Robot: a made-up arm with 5 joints.
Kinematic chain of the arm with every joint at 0, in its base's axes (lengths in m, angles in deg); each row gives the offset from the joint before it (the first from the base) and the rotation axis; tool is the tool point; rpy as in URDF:
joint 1: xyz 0.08 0 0.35 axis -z
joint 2: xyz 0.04 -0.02 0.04 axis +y
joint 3: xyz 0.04 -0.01 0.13 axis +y
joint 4: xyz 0.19 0 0.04 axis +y
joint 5: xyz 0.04 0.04 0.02 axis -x
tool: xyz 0 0.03 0.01 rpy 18.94 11.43 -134.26
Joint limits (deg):
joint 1: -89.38..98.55
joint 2: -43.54..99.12
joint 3: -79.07..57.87
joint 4: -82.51..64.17
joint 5: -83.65..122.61
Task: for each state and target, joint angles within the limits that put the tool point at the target. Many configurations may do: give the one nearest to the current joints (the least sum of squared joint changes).
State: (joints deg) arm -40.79 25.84 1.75 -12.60 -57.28
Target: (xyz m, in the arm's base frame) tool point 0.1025 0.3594 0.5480
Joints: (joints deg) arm -83.33 21.07 -9.77 -9.72 -54.25
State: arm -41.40 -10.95 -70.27 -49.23 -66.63
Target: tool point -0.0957 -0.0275 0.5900
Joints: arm -13.41 -43.25 -79.07 -75.86 -64.31
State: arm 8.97 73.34 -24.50 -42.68 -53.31
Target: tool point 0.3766 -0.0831 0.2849
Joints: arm 18.98 68.26 4.24 -76.20 -57.08
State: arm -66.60 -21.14 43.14 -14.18 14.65
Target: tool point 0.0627 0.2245 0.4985
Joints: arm -83.94 -40.47 57.87 -2.11 30.64
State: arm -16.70 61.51 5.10 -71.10 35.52
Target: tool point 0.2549 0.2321 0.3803
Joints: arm -44.80 23.01 37.04 -82.51 23.97
